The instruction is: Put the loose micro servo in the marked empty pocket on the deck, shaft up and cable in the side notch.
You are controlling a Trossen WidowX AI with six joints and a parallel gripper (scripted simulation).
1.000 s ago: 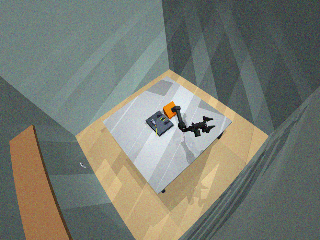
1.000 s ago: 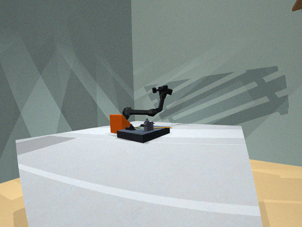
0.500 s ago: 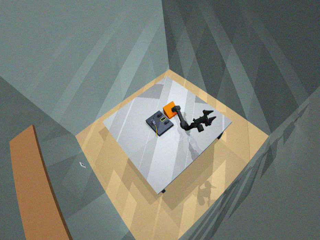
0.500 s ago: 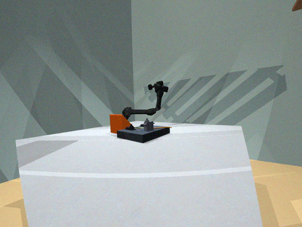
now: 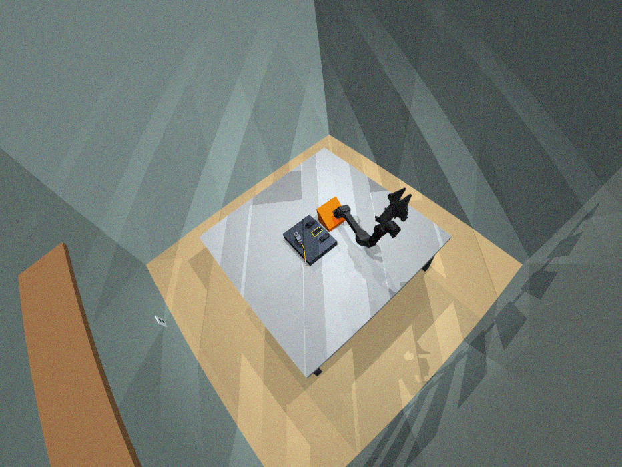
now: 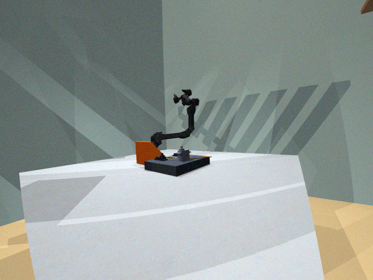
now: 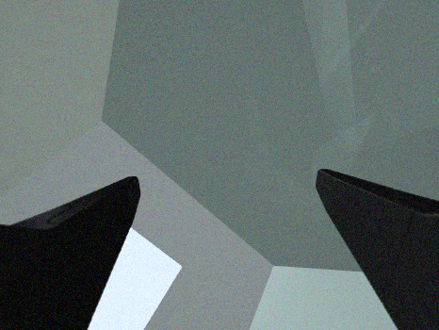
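Now: gripper tip 56 cm above the dark grey deck, 45 cm short of it and 41 cm to the left of it.
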